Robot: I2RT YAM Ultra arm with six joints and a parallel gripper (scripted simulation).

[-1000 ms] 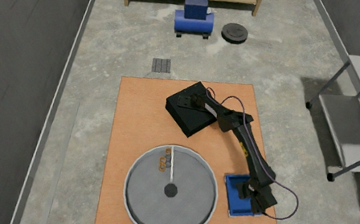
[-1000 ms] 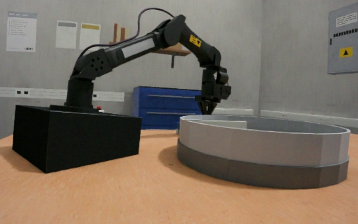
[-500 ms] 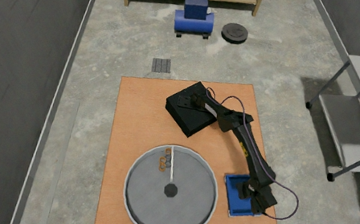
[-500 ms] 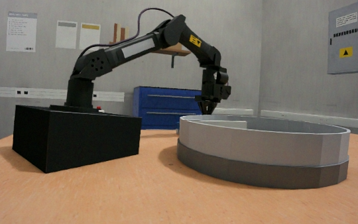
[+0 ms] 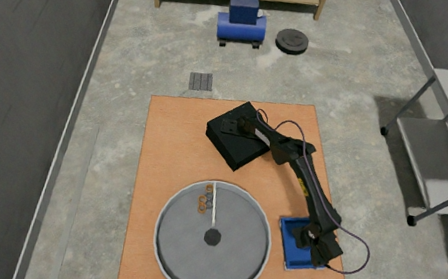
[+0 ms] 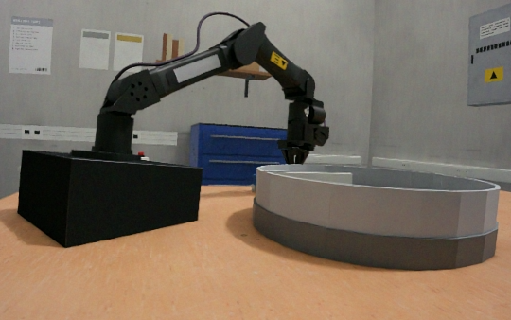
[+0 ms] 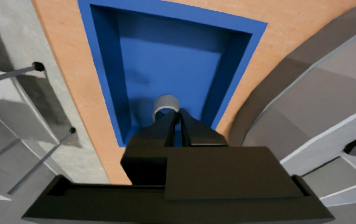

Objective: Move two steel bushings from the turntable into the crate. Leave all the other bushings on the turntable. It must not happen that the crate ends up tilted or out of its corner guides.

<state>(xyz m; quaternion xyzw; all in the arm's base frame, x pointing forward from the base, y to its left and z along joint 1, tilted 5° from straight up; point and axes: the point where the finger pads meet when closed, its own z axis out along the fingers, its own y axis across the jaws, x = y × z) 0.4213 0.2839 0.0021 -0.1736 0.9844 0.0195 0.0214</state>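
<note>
My hand is 4 cm above the blue crate and 1 cm to the right of it. From my hand the other things lie so: grey turntable 33 cm to the right, 5 cm ahead, 1 cm below.
</note>
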